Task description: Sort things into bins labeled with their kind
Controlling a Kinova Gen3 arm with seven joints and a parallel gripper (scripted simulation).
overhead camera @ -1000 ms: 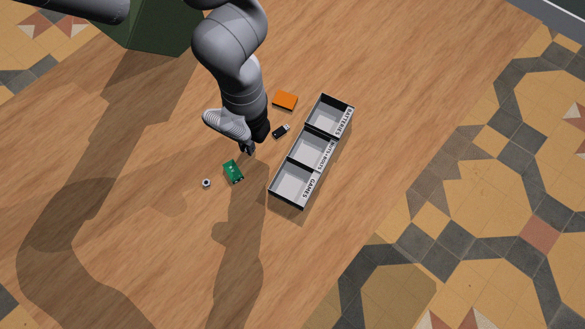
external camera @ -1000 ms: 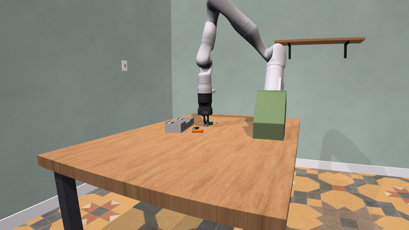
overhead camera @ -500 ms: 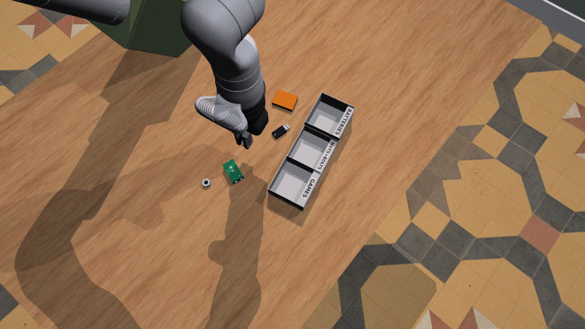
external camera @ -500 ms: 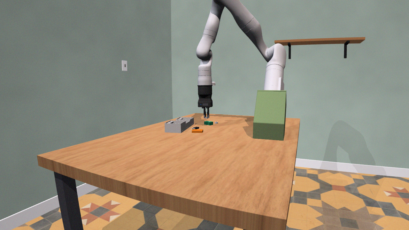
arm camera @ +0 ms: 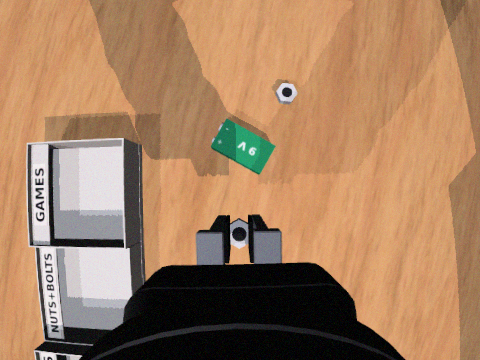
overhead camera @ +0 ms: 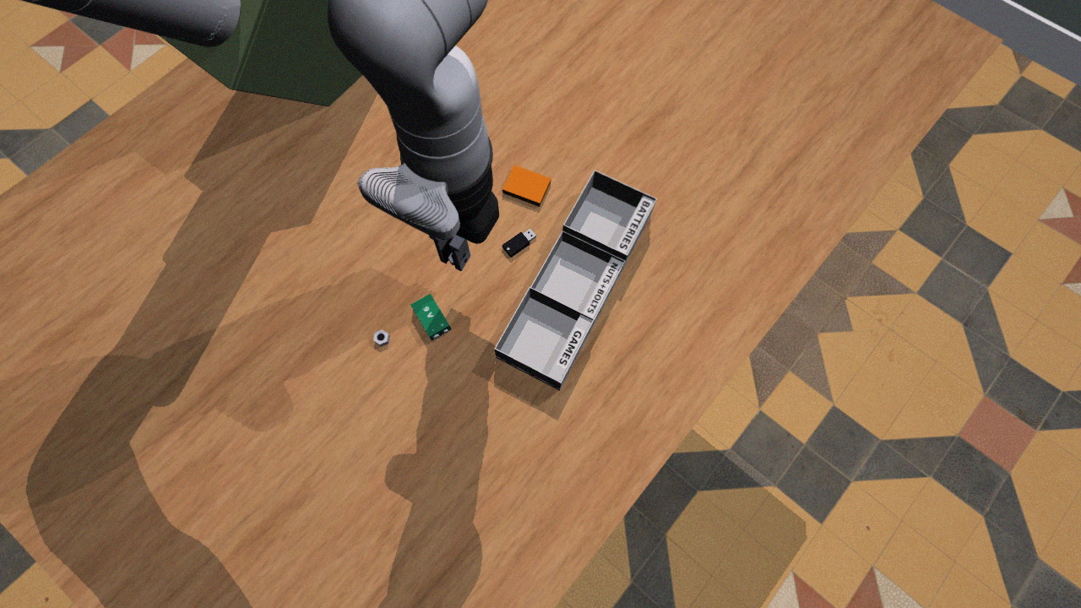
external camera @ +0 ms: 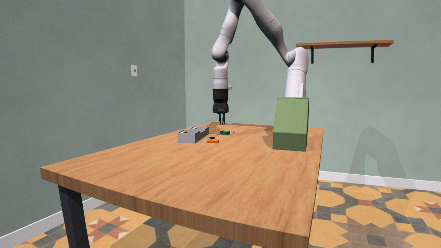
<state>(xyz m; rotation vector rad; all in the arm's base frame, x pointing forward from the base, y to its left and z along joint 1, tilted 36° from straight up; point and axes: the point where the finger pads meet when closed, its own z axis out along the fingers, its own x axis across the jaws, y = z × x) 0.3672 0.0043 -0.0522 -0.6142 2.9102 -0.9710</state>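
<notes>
The bin row is 100 mm to the left of my hand, 100 mm ahead of it and 60 mm below it. Also, from my hand: black USB stick (90 mm to the left, 80 mm below, 10 mm ahead); then flat orange box (140 mm to the left, 70 mm below, 40 mm behind); then green 9 v battery (70 mm below, 60 mm to the right, 30 mm ahead).
</notes>
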